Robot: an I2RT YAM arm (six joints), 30 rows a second.
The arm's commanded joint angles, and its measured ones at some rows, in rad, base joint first. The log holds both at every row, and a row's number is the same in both.
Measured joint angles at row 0:
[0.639 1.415 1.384 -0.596 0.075 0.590]
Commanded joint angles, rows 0 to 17:
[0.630 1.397 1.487 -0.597 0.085 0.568]
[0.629 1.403 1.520 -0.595 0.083 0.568]
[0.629 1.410 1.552 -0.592 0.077 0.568]
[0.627 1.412 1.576 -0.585 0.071 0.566]
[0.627 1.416 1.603 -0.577 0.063 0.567]
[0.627 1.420 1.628 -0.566 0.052 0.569]
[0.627 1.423 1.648 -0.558 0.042 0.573]
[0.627 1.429 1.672 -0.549 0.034 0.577]
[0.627 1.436 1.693 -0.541 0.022 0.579]
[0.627 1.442 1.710 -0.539 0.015 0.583]
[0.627 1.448 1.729 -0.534 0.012 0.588]
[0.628 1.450 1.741 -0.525 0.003 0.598]
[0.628 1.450 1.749 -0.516 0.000 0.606]
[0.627 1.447 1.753 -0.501 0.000 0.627]
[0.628 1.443 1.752 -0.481 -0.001 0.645]
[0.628 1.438 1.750 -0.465 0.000 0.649]
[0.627 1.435 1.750 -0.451 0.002 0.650]
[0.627 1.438 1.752 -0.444 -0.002 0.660]
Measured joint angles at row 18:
[0.633 1.439 1.731 -0.502 0.009 0.620]
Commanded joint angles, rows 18 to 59:
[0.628 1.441 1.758 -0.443 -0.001 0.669]
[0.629 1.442 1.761 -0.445 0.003 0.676]
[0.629 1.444 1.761 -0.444 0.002 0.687]
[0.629 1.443 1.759 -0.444 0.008 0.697]
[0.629 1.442 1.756 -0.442 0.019 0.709]
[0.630 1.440 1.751 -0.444 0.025 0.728]
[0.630 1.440 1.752 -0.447 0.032 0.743]
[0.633 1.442 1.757 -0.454 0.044 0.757]
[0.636 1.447 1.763 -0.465 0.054 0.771]
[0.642 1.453 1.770 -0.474 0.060 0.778]
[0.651 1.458 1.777 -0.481 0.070 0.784]
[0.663 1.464 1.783 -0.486 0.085 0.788]
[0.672 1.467 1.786 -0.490 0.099 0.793]
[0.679 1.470 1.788 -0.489 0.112 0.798]
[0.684 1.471 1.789 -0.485 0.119 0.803]
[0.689 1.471 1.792 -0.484 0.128 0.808]
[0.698 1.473 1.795 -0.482 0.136 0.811]
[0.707 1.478 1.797 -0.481 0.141 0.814]
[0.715 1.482 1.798 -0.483 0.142 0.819]
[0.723 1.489 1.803 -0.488 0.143 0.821]
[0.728 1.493 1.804 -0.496 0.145 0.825]
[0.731 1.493 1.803 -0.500 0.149 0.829]
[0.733 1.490 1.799 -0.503 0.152 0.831]
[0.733 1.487 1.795 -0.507 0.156 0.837]
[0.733 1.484 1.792 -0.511 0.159 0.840]
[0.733 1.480 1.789 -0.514 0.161 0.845]
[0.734 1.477 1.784 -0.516 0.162 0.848]
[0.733 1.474 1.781 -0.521 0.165 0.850]
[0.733 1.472 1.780 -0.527 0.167 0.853]
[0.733 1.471 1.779 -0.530 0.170 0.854]
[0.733 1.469 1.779 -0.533 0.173 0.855]
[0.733 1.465 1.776 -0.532 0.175 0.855]
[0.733 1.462 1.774 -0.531 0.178 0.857]
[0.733 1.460 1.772 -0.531 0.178 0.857]
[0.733 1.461 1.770 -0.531 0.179 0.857]
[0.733 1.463 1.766 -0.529 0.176 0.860]
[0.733 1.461 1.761 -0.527 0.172 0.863]
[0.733 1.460 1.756 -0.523 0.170 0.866]
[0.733 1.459 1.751 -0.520 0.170 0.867]
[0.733 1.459 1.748 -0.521 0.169 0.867]
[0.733 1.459 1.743 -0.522 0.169 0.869]
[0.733 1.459 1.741 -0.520 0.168 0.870]
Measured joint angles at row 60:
[0.731 1.484 1.756 -0.513 0.154 0.849]
